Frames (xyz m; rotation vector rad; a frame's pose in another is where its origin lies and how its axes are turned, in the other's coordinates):
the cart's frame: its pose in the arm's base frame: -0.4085 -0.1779 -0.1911 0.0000 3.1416 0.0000
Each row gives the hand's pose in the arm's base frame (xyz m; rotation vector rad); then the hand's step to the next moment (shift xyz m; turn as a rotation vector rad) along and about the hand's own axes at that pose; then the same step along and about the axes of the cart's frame.
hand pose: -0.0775 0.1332 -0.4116 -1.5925 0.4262 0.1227
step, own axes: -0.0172 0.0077 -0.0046 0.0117 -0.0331 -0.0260
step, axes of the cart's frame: 0.0193 -0.0012 0.0011 -0.0175 -0.0274 -0.0292
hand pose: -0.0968 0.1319 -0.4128 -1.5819 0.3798 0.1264
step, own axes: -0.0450 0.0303 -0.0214 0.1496 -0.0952 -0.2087
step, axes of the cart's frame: 0.0550 -0.0139 0.0135 -0.1383 -0.2299 -0.0550
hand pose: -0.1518 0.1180 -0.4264 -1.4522 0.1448 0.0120
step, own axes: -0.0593 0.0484 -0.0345 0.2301 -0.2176 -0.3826
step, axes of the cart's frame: 0.0666 -0.0236 0.0454 -0.2140 -0.4230 -0.1481
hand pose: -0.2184 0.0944 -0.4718 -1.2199 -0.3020 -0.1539
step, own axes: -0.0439 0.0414 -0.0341 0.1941 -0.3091 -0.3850
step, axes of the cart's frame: 0.0253 -0.0199 0.0614 -0.1548 -0.4580 -0.2184
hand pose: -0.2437 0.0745 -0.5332 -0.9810 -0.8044 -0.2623
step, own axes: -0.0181 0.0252 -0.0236 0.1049 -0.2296 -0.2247
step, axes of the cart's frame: -0.0125 -0.0081 0.0360 -0.0582 -0.2957 -0.1529
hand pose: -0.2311 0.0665 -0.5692 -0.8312 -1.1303 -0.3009
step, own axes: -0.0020 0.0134 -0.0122 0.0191 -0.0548 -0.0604
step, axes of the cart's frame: -0.0155 -0.0001 0.0097 -0.0159 -0.0765 -0.0301
